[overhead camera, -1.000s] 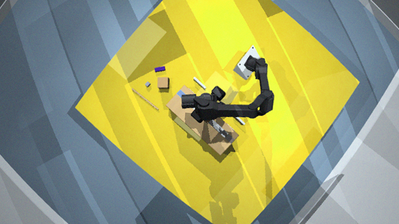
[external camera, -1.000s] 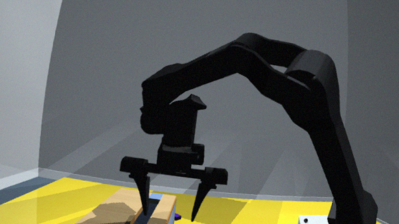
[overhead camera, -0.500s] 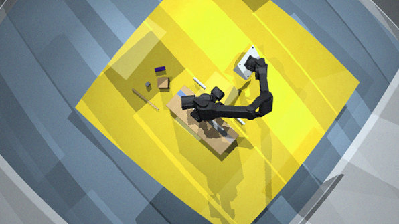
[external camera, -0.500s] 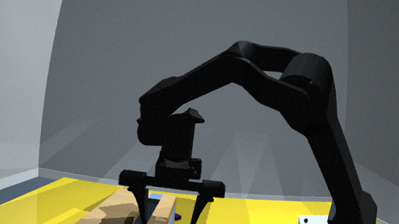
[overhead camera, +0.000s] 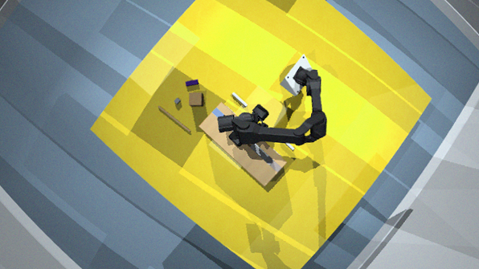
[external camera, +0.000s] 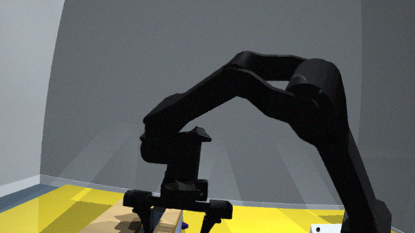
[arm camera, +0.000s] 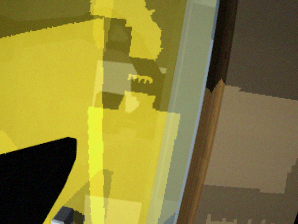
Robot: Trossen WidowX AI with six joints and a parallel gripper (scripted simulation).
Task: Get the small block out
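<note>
Right now the long tan box is 4 cm ahead of my gripper tip, 3 cm below it and 1 cm to the left of it. Also, from my gripper tip: brown block (5 cm ahead, 2 cm to the left); then tan cube (29 cm to the right, 6 cm below, 2 cm ahead); then purple block (35 cm to the right, 8 cm below, 4 cm behind).
</note>
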